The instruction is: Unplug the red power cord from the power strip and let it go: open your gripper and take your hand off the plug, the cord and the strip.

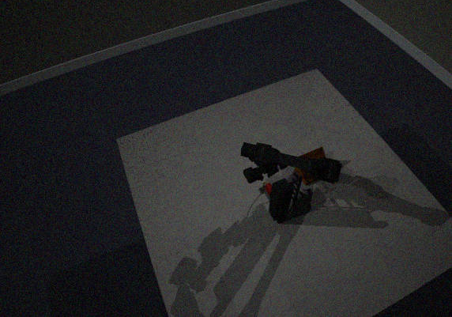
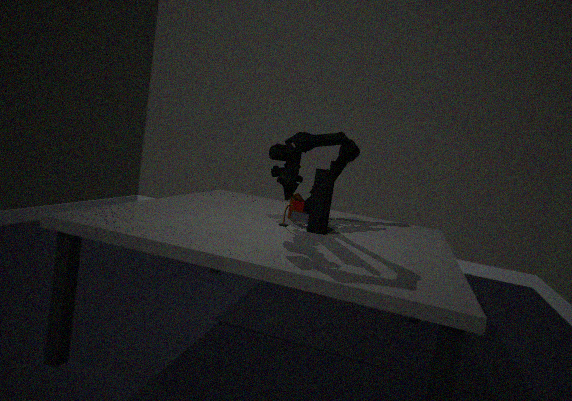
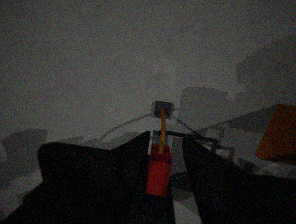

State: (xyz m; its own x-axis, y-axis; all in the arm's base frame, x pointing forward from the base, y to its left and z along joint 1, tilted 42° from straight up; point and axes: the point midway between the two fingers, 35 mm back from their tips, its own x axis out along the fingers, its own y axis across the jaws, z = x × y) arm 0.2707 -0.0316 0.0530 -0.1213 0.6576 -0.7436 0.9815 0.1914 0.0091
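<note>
The red plug is 70 mm to the left of my gripper tip, 10 mm below it and 10 mm behind it.
</note>
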